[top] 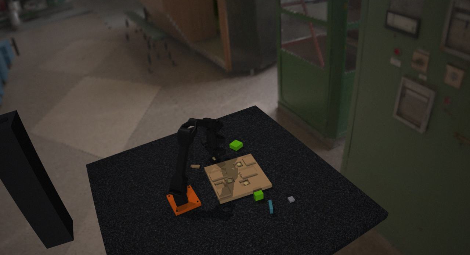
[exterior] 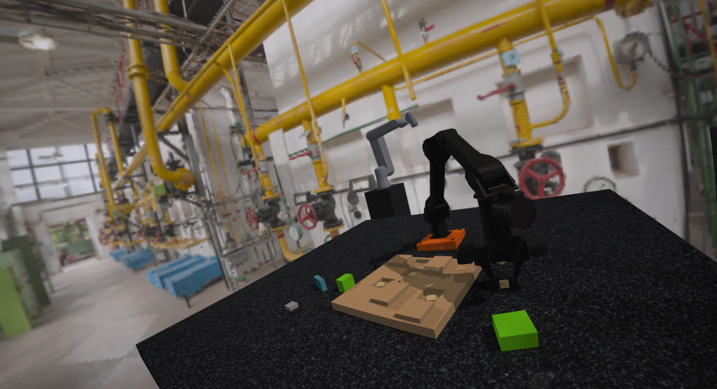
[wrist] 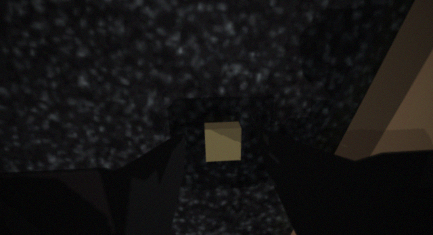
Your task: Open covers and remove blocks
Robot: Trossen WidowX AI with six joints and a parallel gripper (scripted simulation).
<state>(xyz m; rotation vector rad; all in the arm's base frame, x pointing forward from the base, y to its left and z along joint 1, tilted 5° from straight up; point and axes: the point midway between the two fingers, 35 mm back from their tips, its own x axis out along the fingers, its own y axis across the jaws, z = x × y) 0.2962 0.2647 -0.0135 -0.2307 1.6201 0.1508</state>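
Right now my gripper tip is 4 cm short of the tan puzzle board, 23 cm to the left of it and 1 cm below it. Round my gripper tip: teal block: 10 cm ahead, 52 cm to the right, 1 cm above; then small green cube: 8 cm ahead, 42 cm to the right, 1 cm above; then large green block: 16 cm ahead, 4 cm to the left, 1 cm above.
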